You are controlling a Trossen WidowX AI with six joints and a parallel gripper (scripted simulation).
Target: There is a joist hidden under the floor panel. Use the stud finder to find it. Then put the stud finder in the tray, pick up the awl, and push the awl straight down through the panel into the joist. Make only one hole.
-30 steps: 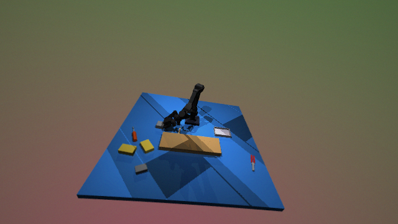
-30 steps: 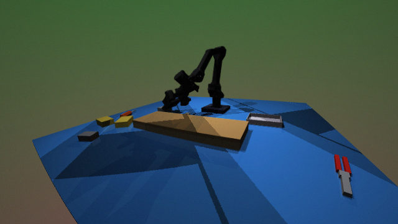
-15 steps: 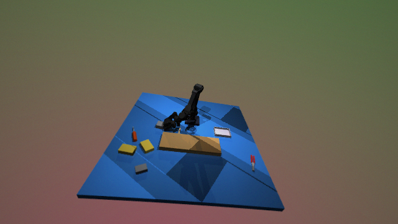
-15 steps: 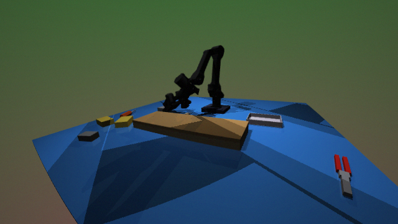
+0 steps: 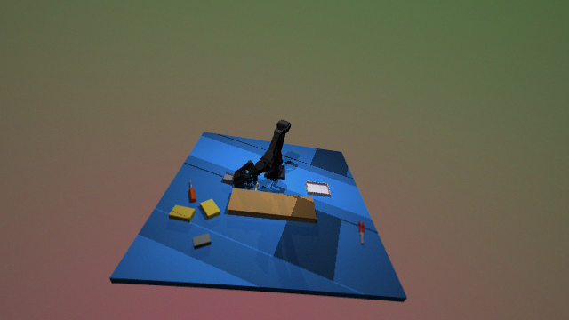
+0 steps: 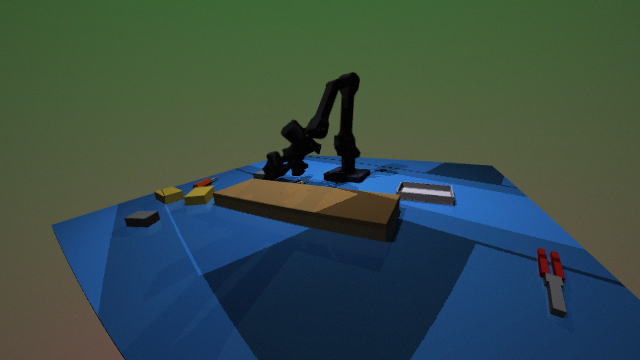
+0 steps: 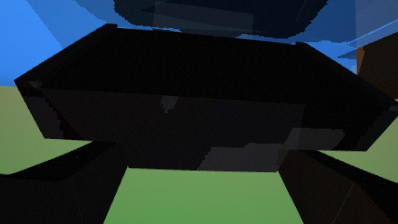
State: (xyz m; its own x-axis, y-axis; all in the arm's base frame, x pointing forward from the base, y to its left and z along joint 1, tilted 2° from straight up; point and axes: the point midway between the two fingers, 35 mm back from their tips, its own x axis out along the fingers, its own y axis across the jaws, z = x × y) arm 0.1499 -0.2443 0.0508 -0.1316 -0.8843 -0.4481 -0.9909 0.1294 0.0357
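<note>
Right now the grey block is 50 mm to the right of my gripper tip, 50 mm below it and 10 mm behind it. Also, from my gripper tip: stud finder: 10 mm below, 10 mm behind; grey tray: 570 mm to the left, 60 mm below, 50 mm ahead.
</note>
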